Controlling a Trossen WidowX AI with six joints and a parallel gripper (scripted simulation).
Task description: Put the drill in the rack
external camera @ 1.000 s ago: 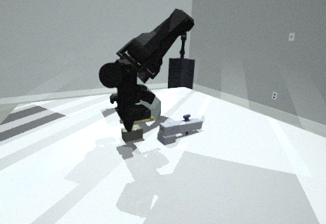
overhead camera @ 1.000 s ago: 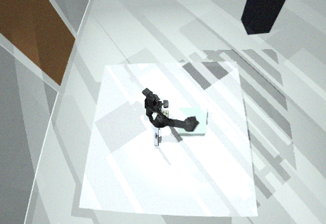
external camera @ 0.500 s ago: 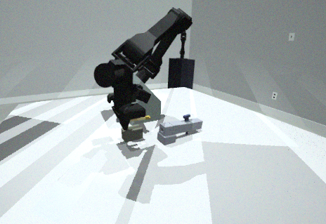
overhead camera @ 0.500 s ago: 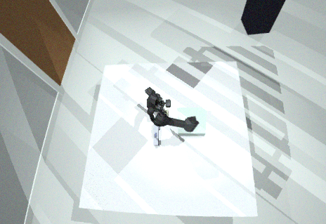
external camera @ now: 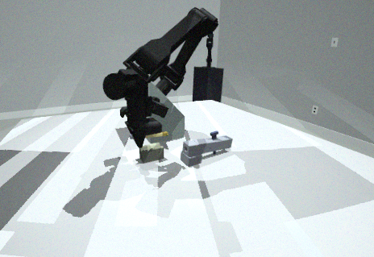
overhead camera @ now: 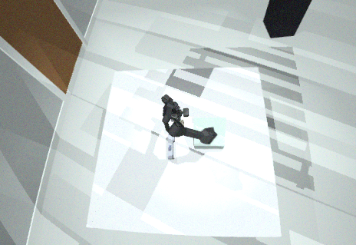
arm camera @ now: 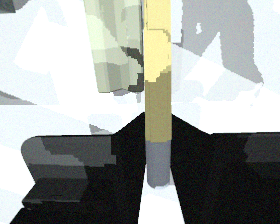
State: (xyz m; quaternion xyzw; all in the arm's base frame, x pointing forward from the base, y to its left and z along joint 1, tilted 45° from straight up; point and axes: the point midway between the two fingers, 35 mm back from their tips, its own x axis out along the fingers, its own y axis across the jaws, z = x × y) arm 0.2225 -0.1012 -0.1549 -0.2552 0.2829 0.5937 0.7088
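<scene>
Now: gripper tip 2 cm past the rack, 5 cm to the right of it and 4 cm above it. The rest, counted from my gripper tip: small blue key: 7 cm ahead, 23 cm to the left, 1 cm below; then grey housing: 7 cm ahead, 21 cm to the left, 3 cm below; then drill: 4 cm to the left, 3 cm above.
</scene>
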